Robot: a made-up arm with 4 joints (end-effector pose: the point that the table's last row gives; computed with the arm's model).
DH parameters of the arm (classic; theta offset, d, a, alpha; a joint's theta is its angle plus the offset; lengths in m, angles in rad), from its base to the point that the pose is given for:
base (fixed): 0 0 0 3.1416
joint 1: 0 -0.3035 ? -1.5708
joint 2: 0 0.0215 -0.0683 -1.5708
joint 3: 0 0.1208 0.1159 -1.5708
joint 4: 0 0.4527 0.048 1.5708
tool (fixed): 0 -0.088 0 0
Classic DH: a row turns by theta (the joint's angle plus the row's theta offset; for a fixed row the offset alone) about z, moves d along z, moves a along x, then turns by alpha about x.
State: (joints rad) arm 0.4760 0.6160 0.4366 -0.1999
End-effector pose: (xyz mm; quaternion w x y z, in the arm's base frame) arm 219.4 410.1 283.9 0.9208 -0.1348 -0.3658 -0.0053
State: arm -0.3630 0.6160 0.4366 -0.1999
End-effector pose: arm -158.5 437.2 283.9 0.8432 0.0259 -0.3890 0.3702
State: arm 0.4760 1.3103 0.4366 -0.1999
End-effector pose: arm 251.9 393.3 221.9 0.7343 -0.2687 -0.6233 0.0112
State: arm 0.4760 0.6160 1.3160 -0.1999
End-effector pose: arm -135.8 370.6 73.2 0.8469 -0.1968 -0.2753 0.4103
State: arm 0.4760 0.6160 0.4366 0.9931
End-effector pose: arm 130.0 402.9 215.8 0.9673 -0.1085 0.2146 -0.0801
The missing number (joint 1, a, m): 0.1111
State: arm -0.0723 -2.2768 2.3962 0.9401
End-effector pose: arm 433.3 -274.0 610.5 0.0401 -0.5636 -0.3845 -0.7300
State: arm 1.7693 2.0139 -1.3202 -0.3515
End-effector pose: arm -69.5 133.7 657.4 0.1304 0.2787 0.8137 0.4931
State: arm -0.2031 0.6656 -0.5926 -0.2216
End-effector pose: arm 288.9 317.1 546.5 0.8883 0.1056 -0.4019 -0.1958
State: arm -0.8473 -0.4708 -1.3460 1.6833
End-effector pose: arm 278.9 401.8 205.9 0.5484 0.0407 0.7737 -0.3146
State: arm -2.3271 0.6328 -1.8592 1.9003
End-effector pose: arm -112.5 362.1 600.7 0.4114 -0.0224 0.8423 0.3475
